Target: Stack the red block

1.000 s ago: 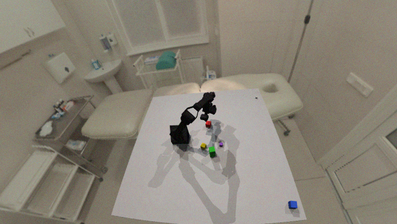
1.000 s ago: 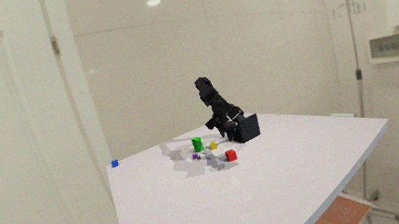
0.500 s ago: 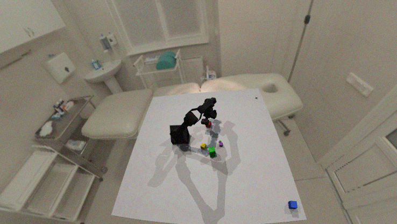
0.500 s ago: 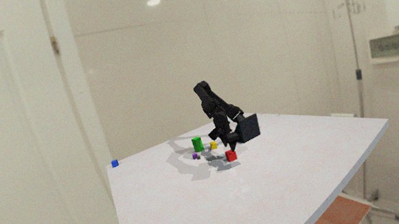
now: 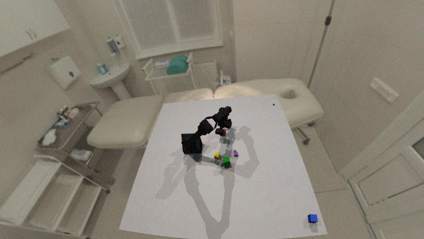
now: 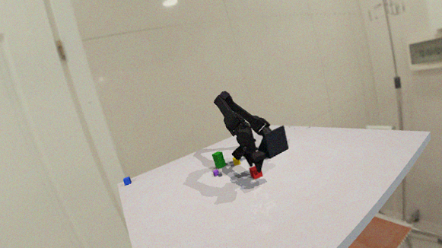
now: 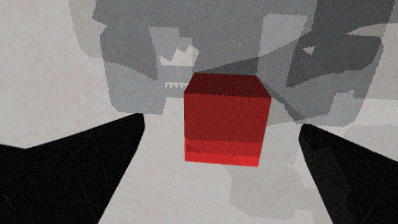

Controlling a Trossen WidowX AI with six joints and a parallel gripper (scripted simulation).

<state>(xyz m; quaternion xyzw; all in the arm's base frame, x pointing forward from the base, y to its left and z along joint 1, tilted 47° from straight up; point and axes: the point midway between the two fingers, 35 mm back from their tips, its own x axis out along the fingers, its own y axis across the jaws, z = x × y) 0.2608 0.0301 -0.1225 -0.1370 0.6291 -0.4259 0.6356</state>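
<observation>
My gripper tip is now 10 mm above the red block. The rest, counted from my gripper tip: small purple block 70 mm ahead, 230 mm to the right, 20 mm below; blue block 440 mm ahead, 760 mm to the right, 20 mm below; yellow block 70 mm behind, 220 mm to the right, 20 mm below.
</observation>
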